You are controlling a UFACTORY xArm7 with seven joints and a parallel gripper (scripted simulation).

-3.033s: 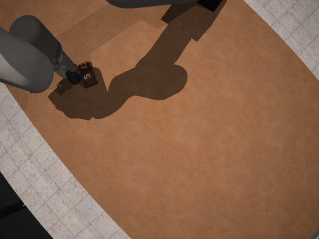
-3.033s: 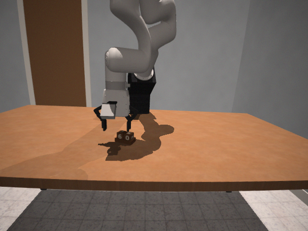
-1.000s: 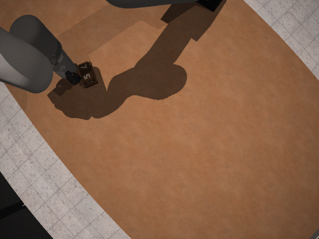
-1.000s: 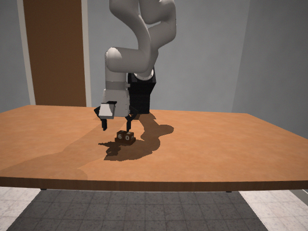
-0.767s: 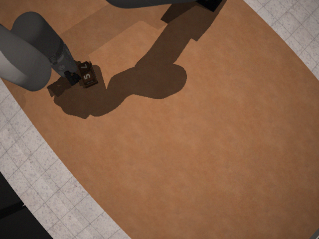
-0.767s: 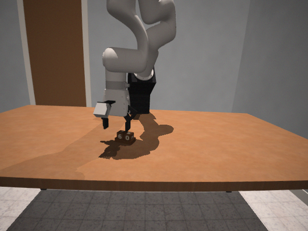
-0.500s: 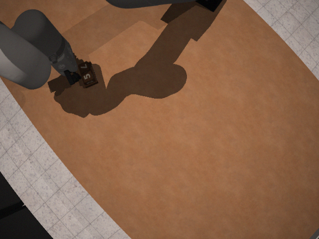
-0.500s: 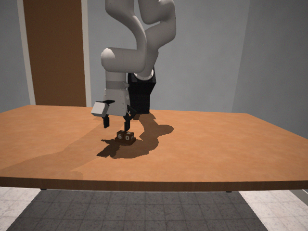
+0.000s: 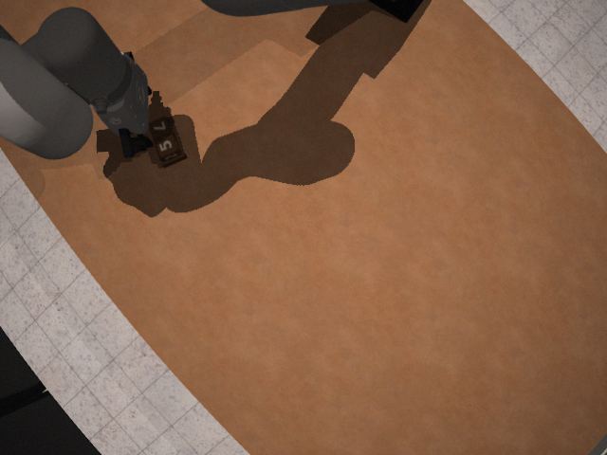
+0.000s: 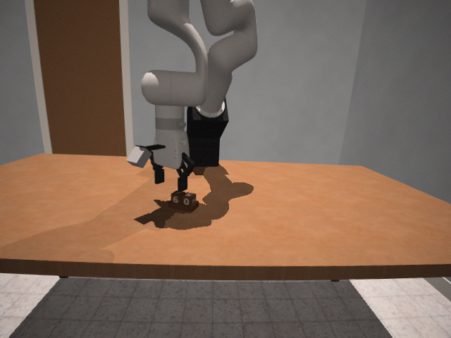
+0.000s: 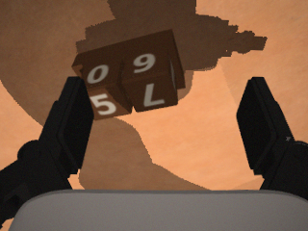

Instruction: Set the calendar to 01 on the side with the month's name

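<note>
The cube lies 50 mm below my hand, 20 mm to the left of it and 10 mm behind it. From my hand the other things lie so: calendar tray 60 mm below, 40 mm to the left.
</note>
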